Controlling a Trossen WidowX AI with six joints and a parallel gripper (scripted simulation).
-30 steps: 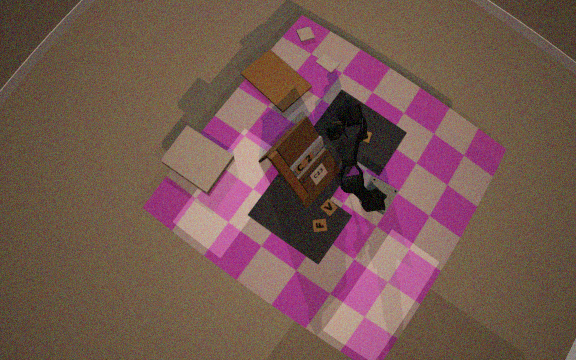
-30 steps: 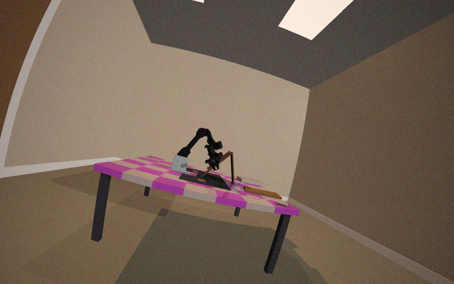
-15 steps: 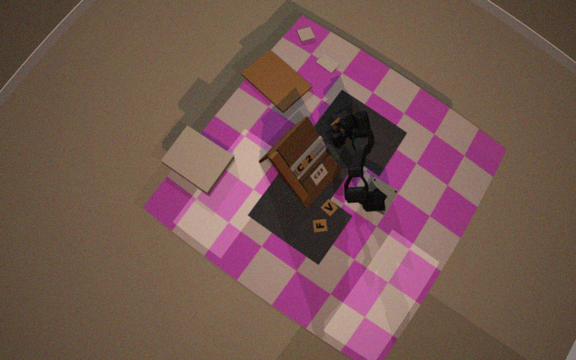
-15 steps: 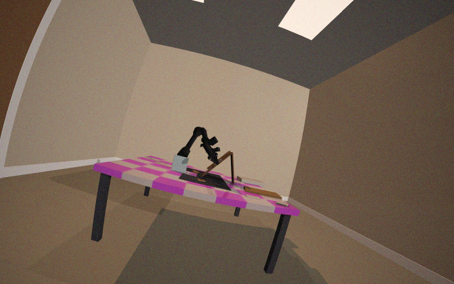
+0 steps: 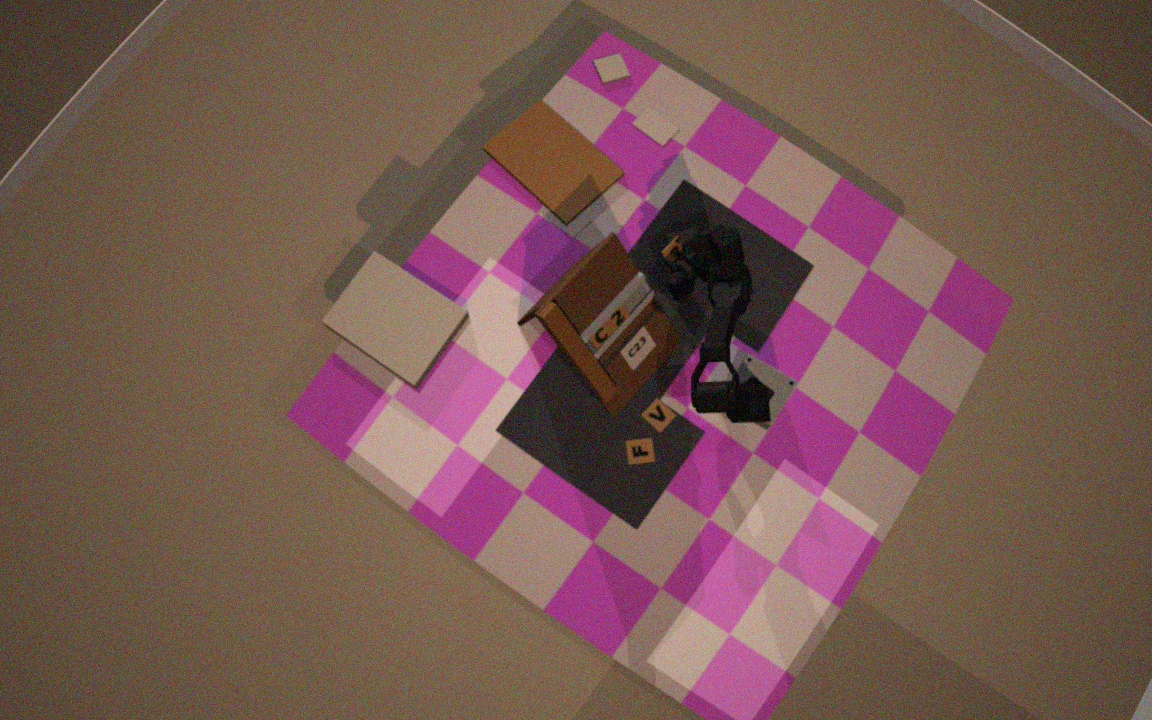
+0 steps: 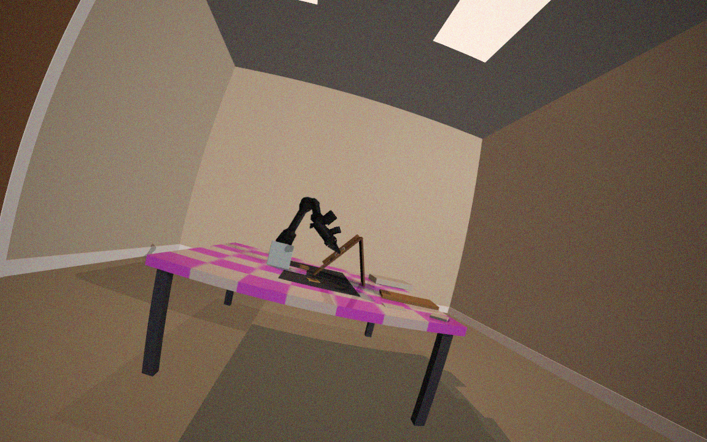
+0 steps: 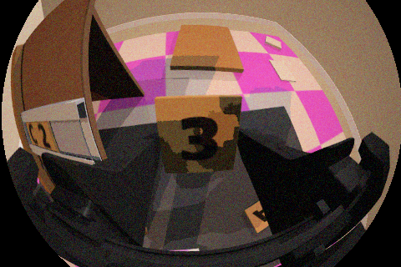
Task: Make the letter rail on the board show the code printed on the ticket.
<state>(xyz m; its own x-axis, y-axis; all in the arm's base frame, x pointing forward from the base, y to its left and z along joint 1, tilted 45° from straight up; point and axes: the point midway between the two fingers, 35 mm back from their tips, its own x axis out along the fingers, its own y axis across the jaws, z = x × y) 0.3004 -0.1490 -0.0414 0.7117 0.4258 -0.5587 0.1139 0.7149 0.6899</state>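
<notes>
My gripper tip is now 200 mm to the right of the 2 tile and 20 mm short of it. The rest, counted from my gripper tip: c tile: 250 mm to the left, 30 mm ahead; then white ticket: 200 mm to the left, 90 mm below, 40 mm behind; then 3 tile: right at my gripper tip.
</notes>
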